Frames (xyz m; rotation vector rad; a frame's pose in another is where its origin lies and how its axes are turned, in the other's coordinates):
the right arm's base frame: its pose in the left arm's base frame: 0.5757 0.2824 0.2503 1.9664 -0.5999 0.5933
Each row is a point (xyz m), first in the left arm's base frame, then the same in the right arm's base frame.
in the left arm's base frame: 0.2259 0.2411 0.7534
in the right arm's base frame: 0.0567 0.5670 -0.2292
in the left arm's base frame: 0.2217 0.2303 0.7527
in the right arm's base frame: 0.0548 0.5737 -0.2199
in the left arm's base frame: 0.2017 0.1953 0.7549
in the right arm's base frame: 0.0467 0.6023 -0.1926
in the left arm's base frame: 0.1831 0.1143 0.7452
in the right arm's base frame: 0.0396 0.6415 -0.1190
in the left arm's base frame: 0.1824 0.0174 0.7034
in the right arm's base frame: 0.0286 0.6551 -0.0150
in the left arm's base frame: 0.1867 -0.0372 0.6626
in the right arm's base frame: 0.0152 0.6485 0.0517
